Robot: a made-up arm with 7 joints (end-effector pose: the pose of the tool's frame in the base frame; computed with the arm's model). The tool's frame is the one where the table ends.
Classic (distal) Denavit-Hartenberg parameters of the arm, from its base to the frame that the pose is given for. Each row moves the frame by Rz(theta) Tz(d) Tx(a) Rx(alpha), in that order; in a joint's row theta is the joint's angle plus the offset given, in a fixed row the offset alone. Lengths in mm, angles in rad.
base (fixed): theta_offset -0.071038  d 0  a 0  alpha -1.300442
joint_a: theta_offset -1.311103  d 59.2  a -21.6  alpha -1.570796
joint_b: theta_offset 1.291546  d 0  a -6.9  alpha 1.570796
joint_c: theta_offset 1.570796  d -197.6  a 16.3  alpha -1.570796
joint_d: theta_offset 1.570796  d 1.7  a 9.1  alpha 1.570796
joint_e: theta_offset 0  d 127.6  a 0  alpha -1.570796
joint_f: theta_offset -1.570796  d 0  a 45.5  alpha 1.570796
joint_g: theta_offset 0  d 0  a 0  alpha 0
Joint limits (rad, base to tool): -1.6..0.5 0..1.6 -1.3..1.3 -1.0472..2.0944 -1.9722..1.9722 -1.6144..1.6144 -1.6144..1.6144
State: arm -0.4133 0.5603 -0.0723 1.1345 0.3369 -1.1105 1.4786
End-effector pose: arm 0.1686 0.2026 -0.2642 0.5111 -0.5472 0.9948
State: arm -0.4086 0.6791 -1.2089 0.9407 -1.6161 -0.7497 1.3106
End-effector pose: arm 0.1337 0.1967 -0.3013 0.2212 0.4618 1.4900
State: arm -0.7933 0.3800 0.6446 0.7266 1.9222 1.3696 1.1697
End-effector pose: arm 0.2279 0.2371 -0.1532 -2.2162 -0.4667 -1.9430
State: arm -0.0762 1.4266 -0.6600 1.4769 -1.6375 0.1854 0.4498
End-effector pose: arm 0.0110 0.4266 -0.0739 0.5447 0.8362 1.8120
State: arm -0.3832 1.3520 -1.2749 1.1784 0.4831 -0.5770 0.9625
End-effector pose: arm 0.0761 0.3753 -0.1605 2.0136 0.2946 -0.5824
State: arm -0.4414 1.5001 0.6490 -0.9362 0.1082 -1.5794 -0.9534
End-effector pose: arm 0.0619 0.1331 0.0403 -1.9520 1.1399 1.0125
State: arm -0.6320 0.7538 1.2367 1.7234 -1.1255 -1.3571 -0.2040
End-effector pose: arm 0.0983 0.3005 -0.2266 -0.2750 -0.7264 1.9609
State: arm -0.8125 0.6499 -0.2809 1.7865 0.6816 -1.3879 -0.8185
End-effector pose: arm 0.1996 0.2182 -0.2359 0.8083 0.4969 -1.5583
